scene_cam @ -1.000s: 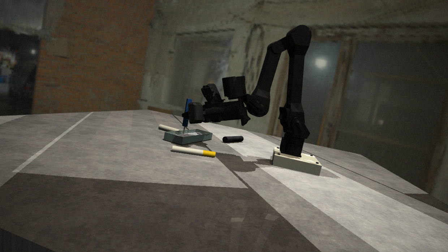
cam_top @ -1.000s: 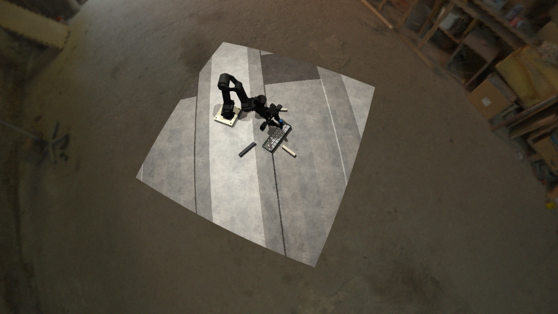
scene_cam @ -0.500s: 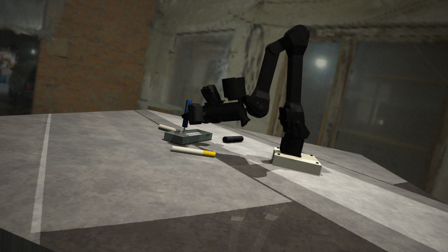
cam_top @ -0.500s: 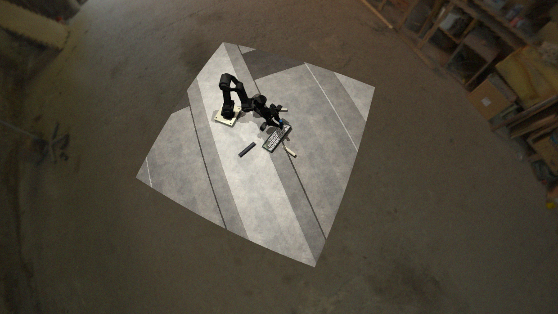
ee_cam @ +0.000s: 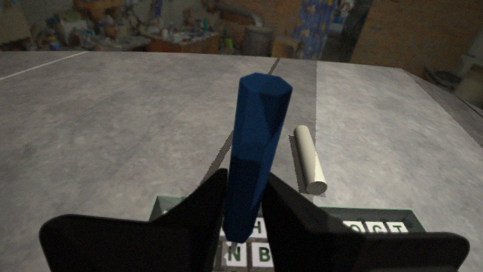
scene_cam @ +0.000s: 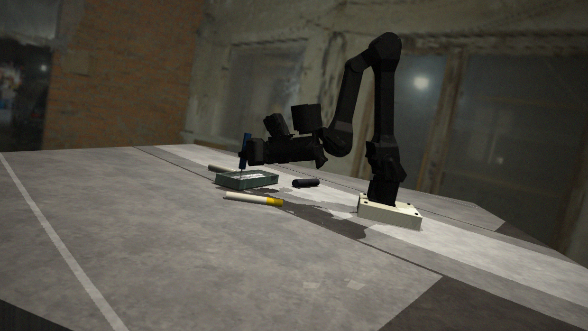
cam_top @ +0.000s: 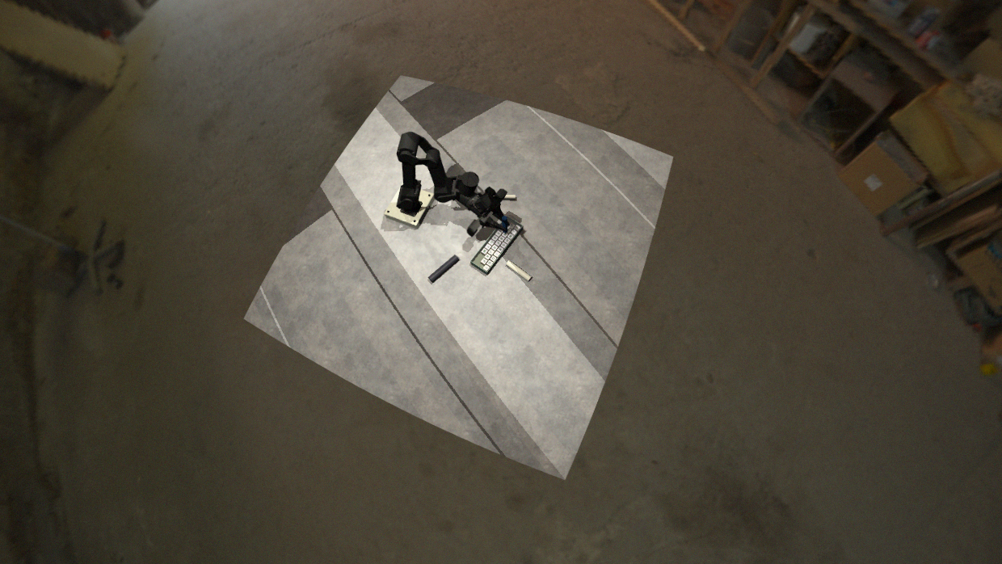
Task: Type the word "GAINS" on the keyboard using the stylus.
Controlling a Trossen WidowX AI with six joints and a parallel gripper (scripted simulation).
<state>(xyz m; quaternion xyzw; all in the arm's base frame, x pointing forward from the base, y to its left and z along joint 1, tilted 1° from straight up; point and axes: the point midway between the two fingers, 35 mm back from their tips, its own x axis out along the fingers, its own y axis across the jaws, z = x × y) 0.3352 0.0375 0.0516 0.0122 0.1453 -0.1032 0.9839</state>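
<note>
The blue stylus is 2 cm below my gripper tip and 1 cm behind it. Also, from my gripper tip: stylus tip (5 cm below, 1 cm behind); then black cylinder (19 cm to the right, 15 cm behind, 7 cm below); then cream cylinder (10 cm to the right, 8 cm ahead, 7 cm below).
</note>
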